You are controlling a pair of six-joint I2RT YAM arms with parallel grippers.
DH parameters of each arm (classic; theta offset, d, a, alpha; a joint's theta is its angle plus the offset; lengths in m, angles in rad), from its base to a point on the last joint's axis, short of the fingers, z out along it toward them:
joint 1: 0 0.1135 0.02 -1.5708
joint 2: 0 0 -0.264 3.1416
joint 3: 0.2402 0 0.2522 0
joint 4: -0.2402 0 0.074 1.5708
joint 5: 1.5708 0 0 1.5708
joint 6: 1.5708 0.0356 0 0
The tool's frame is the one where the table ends.
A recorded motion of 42 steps. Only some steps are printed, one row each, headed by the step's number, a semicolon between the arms.
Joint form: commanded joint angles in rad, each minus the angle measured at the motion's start. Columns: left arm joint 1, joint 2, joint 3, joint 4, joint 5, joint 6; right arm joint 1, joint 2, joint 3, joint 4, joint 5, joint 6.
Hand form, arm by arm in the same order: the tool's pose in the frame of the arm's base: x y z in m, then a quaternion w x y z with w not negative. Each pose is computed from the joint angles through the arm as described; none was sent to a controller.
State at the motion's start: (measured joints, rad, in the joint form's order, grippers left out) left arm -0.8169 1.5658 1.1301 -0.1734 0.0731 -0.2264; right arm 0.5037 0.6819 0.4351 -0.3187 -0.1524 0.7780
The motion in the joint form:
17: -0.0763 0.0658 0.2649 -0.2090 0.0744 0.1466; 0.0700 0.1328 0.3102 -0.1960 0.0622 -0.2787
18: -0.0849 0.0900 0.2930 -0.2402 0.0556 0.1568; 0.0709 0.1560 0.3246 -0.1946 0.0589 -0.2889
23: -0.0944 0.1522 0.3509 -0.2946 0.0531 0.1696; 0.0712 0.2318 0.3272 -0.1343 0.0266 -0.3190
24: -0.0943 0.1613 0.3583 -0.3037 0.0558 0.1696; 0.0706 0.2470 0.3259 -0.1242 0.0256 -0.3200
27: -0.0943 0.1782 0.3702 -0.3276 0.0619 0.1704; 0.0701 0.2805 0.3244 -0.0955 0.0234 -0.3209
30: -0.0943 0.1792 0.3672 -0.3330 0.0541 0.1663; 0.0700 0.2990 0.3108 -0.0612 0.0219 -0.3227
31: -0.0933 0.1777 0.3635 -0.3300 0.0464 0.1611; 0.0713 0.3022 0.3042 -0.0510 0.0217 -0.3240
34: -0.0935 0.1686 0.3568 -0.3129 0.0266 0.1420; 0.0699 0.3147 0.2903 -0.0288 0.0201 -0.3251
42: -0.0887 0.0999 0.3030 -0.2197 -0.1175 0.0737; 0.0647 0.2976 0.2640 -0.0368 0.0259 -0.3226
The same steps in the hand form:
17: 0.2324 -0.2971 0.3146 0.37326 0.38168 0.80080 -0.27151; 0.1484 0.0997 0.2881 0.38633 -0.05405 0.87845 0.27594
18: 0.2332 -0.3024 0.3126 0.36670 0.38726 0.80539 -0.25866; 0.1519 0.1023 0.2894 0.38399 -0.05963 0.87979 0.27380
23: 0.2380 -0.3143 0.3046 0.34393 0.39948 0.81355 -0.24550; 0.1653 0.1124 0.2828 0.37560 -0.08033 0.88059 0.27756
24: 0.2389 -0.3156 0.3029 0.33894 0.40056 0.81544 -0.24440; 0.1680 0.1141 0.2805 0.37308 -0.08065 0.88202 0.27632
27: 0.2401 -0.3175 0.2986 0.32584 0.40359 0.82031 -0.24091; 0.1741 0.1180 0.2763 0.37029 -0.08123 0.88336 0.27560
30: 0.2401 -0.3170 0.2968 0.32324 0.40111 0.82381 -0.23657; 0.1777 0.1204 0.2711 0.37107 -0.08235 0.88272 0.27627
31: 0.2404 -0.3163 0.2963 0.32481 0.39720 0.82572 -0.23434; 0.1782 0.1210 0.2692 0.37118 -0.08355 0.88252 0.27642
34: 0.2404 -0.3153 0.2989 0.33498 0.38482 0.82771 -0.23368; 0.1803 0.1221 0.2640 0.36950 -0.08372 0.88343 0.27571
42: 0.2395 -0.3027 0.3141 0.40279 0.31786 0.83157 -0.21265; 0.1769 0.1183 0.2576 0.36443 -0.07874 0.88791 0.26948

